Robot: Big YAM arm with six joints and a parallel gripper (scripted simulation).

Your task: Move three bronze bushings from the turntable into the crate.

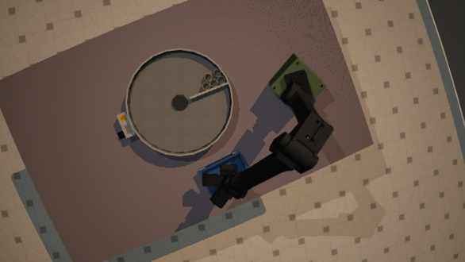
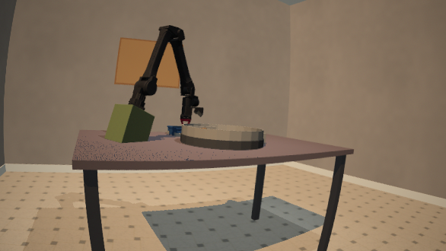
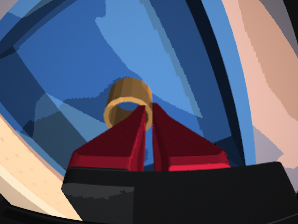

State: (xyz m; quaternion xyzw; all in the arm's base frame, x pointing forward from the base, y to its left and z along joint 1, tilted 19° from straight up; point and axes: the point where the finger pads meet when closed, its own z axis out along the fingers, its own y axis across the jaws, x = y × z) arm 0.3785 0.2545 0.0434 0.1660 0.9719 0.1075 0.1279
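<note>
Now: hand 10 mm to the right of the blue crate and 10 mm above it. The rest, counted from my hand: turntable (340 mm to the right, 90 mm ahead, 20 mm above).
</note>
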